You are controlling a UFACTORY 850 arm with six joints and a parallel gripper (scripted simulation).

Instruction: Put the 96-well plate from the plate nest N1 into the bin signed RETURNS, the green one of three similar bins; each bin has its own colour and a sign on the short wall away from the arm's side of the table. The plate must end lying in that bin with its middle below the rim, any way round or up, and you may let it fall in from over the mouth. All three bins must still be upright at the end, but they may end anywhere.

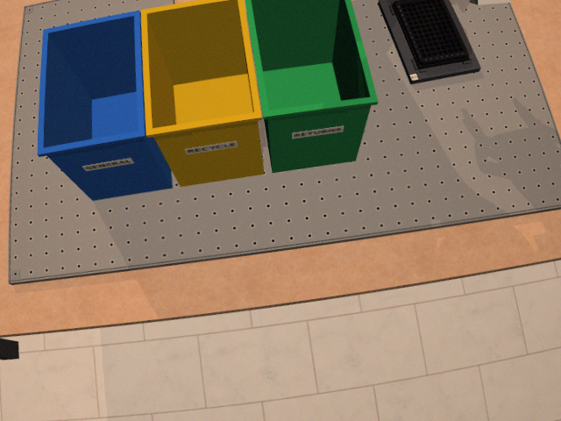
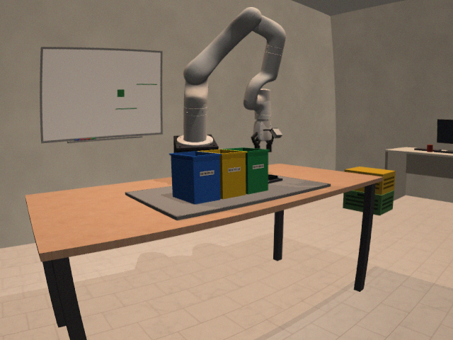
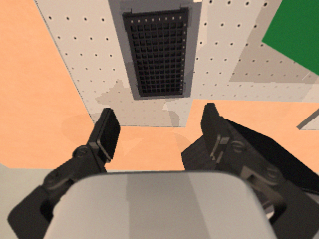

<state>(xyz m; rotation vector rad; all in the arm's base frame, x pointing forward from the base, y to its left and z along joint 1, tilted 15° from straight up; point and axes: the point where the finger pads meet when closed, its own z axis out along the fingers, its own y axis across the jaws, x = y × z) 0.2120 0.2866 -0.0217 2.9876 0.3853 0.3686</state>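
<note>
Now: hand 130 mm above the black 96-well plate. From my hand the other things lie so: yellow recycle bin (170 mm ahead, 330 mm to the right, 60 mm below); dark plate nest N1 (150 mm below); green returns bin (150 mm ahead, 200 mm to the right, 60 mm below).
</note>
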